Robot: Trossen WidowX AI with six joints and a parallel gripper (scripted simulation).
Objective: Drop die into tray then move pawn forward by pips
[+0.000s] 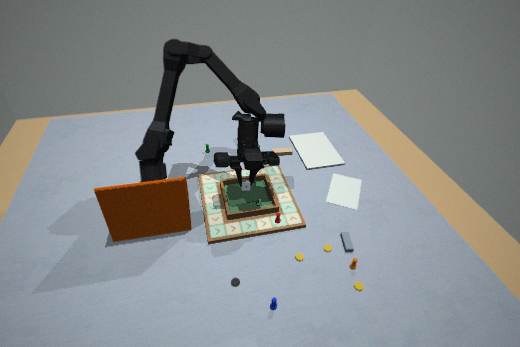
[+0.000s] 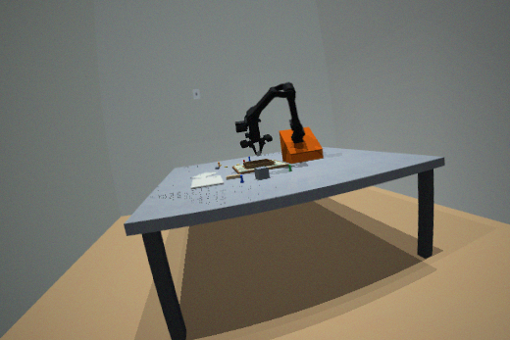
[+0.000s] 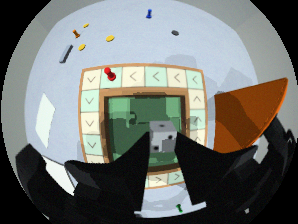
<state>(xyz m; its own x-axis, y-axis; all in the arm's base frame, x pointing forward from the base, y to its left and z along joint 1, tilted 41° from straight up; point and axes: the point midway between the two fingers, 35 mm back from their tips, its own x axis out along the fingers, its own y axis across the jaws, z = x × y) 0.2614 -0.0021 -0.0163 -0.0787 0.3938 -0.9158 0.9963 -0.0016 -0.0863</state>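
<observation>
Now: gripper tip 7 cm short of the red pawn, 10 cm to the left of it and 5 cm above it. Round my gripper tip: green dice tray 1 cm ahead, 1 cm to the left, 7 cm below; then black disc 9 cm behind, 25 cm to the right, 8 cm below; then white die right at my gripper tip.
</observation>
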